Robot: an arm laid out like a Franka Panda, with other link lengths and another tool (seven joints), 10 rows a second.
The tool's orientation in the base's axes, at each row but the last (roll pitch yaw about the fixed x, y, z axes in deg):
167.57 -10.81 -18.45
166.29 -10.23 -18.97
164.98 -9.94 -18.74
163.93 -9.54 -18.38
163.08 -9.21 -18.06
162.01 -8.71 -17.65
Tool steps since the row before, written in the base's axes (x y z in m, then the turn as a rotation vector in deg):
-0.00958 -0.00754 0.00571 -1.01 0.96 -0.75
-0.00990 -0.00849 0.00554 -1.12 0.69 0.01
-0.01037 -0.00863 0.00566 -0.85 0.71 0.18
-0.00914 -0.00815 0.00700 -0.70 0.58 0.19
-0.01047 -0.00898 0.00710 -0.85 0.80 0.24
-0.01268 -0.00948 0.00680 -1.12 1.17 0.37
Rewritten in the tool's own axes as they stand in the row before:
-0.00551 0.01142 -0.00451 -1.38 -0.68 0.36
-0.00551 0.01250 -0.00377 -1.26 -0.22 -0.30
-0.00596 0.01287 -0.00358 -0.99 -0.29 -0.45
-0.00486 0.01239 -0.00467 -0.80 -0.23 -0.41
-0.00594 0.01365 -0.00437 -1.00 -0.36 -0.53
-0.00807 0.01476 -0.00374 -1.35 -0.56 -0.79

